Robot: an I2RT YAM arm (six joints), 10 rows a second.
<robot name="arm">
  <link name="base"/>
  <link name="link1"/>
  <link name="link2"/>
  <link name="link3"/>
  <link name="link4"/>
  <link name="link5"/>
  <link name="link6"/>
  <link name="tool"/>
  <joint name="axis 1" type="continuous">
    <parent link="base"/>
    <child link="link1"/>
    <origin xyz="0 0 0.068" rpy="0 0 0"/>
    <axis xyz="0 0 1"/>
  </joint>
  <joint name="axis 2" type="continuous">
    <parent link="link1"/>
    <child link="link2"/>
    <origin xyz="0.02 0.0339 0.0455" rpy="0 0 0"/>
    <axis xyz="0 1 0"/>
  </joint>
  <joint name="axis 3" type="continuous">
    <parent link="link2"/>
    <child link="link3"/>
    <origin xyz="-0.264 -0.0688 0" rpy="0 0 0"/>
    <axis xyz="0 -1 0"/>
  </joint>
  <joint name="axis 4" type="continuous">
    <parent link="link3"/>
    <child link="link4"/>
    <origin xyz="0.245 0.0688 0.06" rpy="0 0 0"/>
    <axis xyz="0 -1 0"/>
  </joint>
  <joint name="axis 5" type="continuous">
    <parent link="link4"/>
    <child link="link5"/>
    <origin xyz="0.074 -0.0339 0.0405" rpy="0 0 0"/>
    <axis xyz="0 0 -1"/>
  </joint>
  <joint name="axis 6" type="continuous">
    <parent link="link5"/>
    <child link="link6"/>
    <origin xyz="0.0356 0 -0.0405" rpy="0 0 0"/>
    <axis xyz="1 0 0"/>
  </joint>
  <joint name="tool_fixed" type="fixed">
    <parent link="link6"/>
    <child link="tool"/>
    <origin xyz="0 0 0" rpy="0 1.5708 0"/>
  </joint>
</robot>
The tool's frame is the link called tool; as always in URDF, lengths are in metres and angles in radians. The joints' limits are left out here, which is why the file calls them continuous.
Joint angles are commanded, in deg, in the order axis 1, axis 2, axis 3, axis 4, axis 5, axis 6. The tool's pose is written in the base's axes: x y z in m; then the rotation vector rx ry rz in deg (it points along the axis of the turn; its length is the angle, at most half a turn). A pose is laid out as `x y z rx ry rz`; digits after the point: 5 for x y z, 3 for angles.
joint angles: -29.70, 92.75, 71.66, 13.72, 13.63, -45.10
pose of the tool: 0.33508 -0.20079 0.33109 -3.134 105.400 -65.943
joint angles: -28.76, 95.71, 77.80, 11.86, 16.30, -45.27
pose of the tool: 0.35059 -0.20382 0.34654 -1.665 104.393 -67.923
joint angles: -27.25, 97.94, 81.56, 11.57, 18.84, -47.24
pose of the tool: 0.36435 -0.20058 0.35441 -2.392 103.645 -70.563
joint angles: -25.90, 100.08, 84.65, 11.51, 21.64, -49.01
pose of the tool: 0.37674 -0.19753 0.35876 -2.590 103.334 -73.227
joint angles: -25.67, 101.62, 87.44, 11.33, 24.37, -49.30
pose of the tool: 0.38273 -0.20025 0.36495 -0.368 102.806 -75.563
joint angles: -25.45, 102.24, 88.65, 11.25, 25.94, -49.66
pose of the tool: 0.38531 -0.20062 0.36792 0.649 102.627 -76.932
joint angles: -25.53, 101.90, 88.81, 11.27, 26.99, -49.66
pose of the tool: 0.38315 -0.20091 0.37142 1.827 102.311 -77.857
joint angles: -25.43, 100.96, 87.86, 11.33, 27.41, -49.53
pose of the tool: 0.37947 -0.19857 0.37233 2.238 102.289 -78.011
